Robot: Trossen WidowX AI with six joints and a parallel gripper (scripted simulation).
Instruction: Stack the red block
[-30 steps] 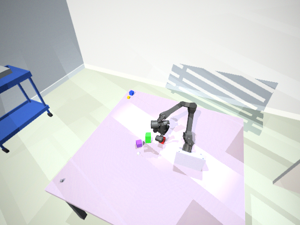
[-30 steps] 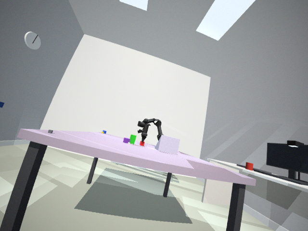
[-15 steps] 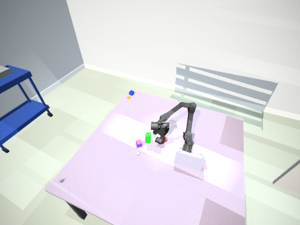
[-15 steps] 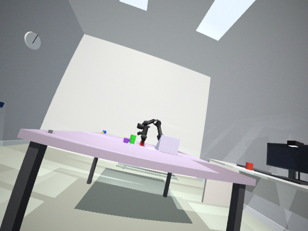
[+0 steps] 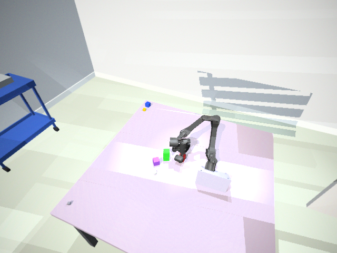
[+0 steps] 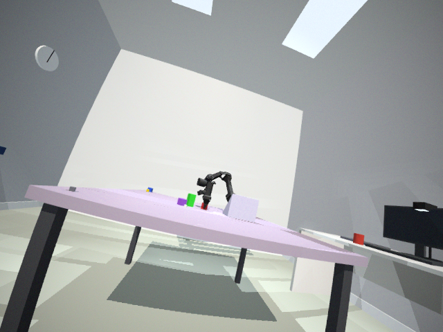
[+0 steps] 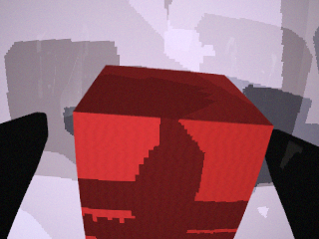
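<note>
Right now the purple block is 160 mm ahead of my gripper tip, 130 mm to the left of it and 10 mm above it. Also, from my gripper tip: small white cube: 120 mm ahead, 210 mm to the left; then red block: 20 mm above; then blue block: 600 mm ahead, 450 mm to the right, 10 mm above.
</note>
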